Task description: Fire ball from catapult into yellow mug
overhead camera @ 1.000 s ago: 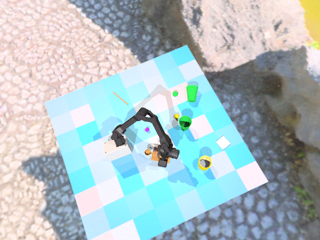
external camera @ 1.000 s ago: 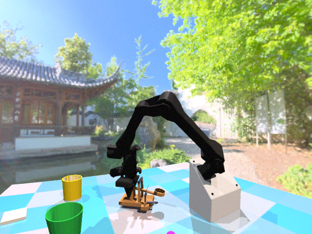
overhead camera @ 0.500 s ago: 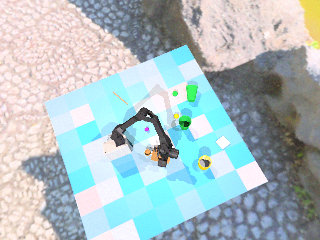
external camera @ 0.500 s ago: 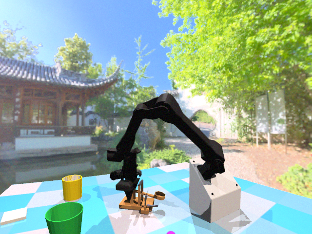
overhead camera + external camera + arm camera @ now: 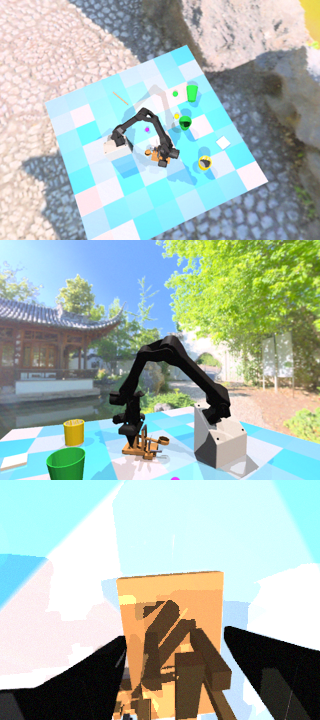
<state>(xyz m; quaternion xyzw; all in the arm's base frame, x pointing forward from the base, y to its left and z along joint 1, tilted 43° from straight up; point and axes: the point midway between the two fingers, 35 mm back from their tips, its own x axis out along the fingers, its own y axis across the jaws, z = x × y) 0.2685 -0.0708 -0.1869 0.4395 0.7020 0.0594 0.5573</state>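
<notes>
The magenta ball is 260 mm to the left of my gripper tip, 50 mm behind it and 20 mm below it. Round my gripper tip: yellow ball (270 mm to the left, 210 mm ahead, 20 mm below); then wooden catapult (50 mm to the left, 50 mm behind, 20 mm above); then yellow mug (250 mm ahead, 160 mm to the right, 10 mm below).
</notes>
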